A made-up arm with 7 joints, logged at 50 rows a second.
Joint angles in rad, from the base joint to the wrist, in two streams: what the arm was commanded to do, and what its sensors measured. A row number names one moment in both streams.
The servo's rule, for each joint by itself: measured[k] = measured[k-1] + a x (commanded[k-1-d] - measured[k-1]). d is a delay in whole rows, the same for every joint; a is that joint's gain. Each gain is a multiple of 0.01, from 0.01 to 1. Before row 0 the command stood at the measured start. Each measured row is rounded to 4 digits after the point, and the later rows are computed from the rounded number. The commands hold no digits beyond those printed.
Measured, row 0: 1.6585, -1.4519, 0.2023, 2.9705, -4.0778, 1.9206, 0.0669
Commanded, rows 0 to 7: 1.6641, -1.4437, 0.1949, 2.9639, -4.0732, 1.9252, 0.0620; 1.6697, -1.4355, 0.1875, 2.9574, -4.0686, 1.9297, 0.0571; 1.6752, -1.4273, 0.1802, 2.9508, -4.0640, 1.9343, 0.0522; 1.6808, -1.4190, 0.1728, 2.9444, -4.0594, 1.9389, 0.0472; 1.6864, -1.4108, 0.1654, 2.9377, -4.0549, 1.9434, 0.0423; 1.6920, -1.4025, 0.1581, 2.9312, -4.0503, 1.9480, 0.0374; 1.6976, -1.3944, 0.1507, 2.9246, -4.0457, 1.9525, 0.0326; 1.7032, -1.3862, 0.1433, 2.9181, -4.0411, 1.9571, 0.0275
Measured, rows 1 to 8: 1.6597, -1.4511, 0.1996, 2.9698, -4.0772, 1.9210, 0.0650; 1.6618, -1.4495, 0.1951, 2.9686, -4.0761, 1.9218, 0.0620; 1.6646, -1.4473, 0.1896, 2.9668, -4.0745, 1.9229, 0.0583; 1.6680, -1.4445, 0.1834, 2.9646, -4.0725, 1.9243, 0.0541; 1.6719, -1.4411, 0.1767, 2.9619, -4.0702, 1.9260, 0.0496; 1.6761, -1.4372, 0.1698, 2.9588, -4.0676, 1.9280, 0.0450; 1.6806, -1.4329, 0.1627, 2.9554, -4.0648, 1.9302, 0.0403; 1.6853, -1.4282, 0.1555, 2.9517, -4.0617, 1.9326, 0.0354
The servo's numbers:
d 0
a 0.21 0.10 0.37 0.10 0.13 0.09 0.38

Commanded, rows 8 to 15: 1.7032, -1.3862, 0.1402, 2.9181, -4.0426, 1.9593, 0.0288; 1.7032, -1.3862, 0.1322, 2.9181, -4.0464, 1.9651, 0.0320; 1.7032, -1.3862, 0.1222, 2.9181, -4.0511, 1.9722, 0.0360; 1.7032, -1.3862, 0.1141, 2.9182, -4.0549, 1.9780, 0.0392; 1.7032, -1.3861, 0.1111, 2.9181, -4.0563, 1.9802, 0.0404; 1.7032, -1.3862, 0.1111, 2.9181, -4.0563, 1.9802, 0.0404; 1.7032, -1.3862, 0.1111, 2.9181, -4.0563, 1.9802, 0.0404; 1.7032, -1.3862, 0.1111, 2.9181, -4.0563, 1.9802, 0.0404
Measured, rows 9 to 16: 1.6891, -1.4240, 0.1498, 2.9483, -4.0592, 1.9350, 0.0329; 1.6921, -1.4202, 0.1433, 2.9453, -4.0575, 1.9377, 0.0326; 1.6944, -1.4168, 0.1355, 2.9426, -4.0567, 1.9408, 0.0339; 1.6962, -1.4137, 0.1276, 2.9402, -4.0565, 1.9441, 0.0359; 1.6977, -1.4109, 0.1215, 2.9380, -4.0565, 1.9473, 0.0376; 1.6989, -1.4084, 0.1177, 2.9360, -4.0565, 1.9503, 0.0387; 1.6998, -1.4062, 0.1153, 2.9342, -4.0565, 1.9530, 0.0393; 1.7005, -1.4042, 0.1137, 2.9326, -4.0565, 1.9554, 0.0397
